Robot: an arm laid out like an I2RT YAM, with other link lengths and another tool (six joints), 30 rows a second.
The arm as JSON. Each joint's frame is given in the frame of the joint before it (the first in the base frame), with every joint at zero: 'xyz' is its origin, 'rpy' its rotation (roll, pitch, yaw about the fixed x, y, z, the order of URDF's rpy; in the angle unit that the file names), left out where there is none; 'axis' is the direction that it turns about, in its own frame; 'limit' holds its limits. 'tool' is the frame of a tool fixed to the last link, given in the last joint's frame.
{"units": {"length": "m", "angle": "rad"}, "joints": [
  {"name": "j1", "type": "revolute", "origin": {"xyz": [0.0, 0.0, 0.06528]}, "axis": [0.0, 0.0, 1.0], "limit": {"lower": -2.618, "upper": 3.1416}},
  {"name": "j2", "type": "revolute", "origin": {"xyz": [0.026, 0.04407, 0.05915], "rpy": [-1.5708, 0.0, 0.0]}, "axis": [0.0, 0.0, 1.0], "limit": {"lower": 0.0, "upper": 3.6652}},
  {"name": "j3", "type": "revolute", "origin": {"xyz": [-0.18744, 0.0, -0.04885], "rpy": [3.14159, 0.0, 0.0]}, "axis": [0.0, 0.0, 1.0], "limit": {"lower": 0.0, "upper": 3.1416}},
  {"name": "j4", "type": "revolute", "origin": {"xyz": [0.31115, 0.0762, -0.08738]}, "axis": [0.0, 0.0, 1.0], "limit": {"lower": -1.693, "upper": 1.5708}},
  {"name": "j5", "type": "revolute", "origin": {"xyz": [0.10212, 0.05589, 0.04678], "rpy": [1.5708, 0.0, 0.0]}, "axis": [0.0, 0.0, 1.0], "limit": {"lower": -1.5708, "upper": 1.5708}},
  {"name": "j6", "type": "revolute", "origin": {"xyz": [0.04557, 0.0, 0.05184], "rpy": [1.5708, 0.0, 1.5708]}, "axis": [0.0, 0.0, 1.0], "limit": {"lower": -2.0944, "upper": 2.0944}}
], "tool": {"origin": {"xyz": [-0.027, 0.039, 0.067], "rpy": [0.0, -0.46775, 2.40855]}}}
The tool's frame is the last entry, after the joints.
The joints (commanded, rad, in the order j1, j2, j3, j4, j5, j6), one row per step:
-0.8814 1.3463 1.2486 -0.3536 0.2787 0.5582
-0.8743 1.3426 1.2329 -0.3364 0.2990 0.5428
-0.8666 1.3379 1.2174 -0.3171 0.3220 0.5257
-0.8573 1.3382 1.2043 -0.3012 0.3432 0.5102
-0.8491 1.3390 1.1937 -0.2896 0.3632 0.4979
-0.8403 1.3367 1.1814 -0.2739 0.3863 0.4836
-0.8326 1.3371 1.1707 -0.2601 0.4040 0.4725
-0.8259 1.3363 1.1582 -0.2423 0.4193 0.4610
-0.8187 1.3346 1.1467 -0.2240 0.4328 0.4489
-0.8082 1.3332 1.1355 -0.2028 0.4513 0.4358
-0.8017 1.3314 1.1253 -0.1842 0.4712 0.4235
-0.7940 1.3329 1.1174 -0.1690 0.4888 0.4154
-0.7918 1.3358 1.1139 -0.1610 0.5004 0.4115
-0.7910 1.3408 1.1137 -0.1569 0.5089 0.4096
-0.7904 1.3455 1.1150 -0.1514 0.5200 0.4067
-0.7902 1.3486 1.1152 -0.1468 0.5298 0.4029
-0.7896 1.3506 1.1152 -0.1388 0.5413 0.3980
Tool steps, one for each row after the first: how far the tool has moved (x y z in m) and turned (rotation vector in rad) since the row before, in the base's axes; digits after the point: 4 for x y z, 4 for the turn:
0.0005 0.0006 -0.0036 -0.0147 0.0165 -0.0048
0.0005 0.0005 -0.0027 -0.0183 0.0167 -0.0061
0.0014 0.0010 -0.0044 -0.0125 0.0185 -0.0037
0.0010 0.0010 -0.0040 -0.0094 0.0169 -0.0051
0.0008 0.0010 -0.0027 -0.0148 0.0160 -0.0066
0.0011 0.0009 -0.0034 -0.0100 0.0134 -0.0042
0.0011 0.0007 -0.0029 -0.0118 0.0107 -0.0029
0.0014 0.0010 -0.0019 -0.0131 0.0090 -0.0007
0.0022 0.0017 -0.0013 -0.0167 0.0092 -0.0018
0.0005 0.0003 -0.0011 -0.0158 0.0096 -0.0076
0.0014 0.0009 -0.0020 -0.0108 0.0081 -0.0059
0.0000 -0.0005 -0.0017 -0.0051 0.0055 -0.0073
0.0000 -0.0009 -0.0017 -0.0019 0.0048 -0.0065
-0.0002 -0.0013 -0.0005 -0.0050 0.0041 -0.0088
-0.0005 -0.0011 -0.0005 -0.0046 0.0049 -0.0077
-0.0004 -0.0012 0.0006 -0.0082 0.0033 -0.0085

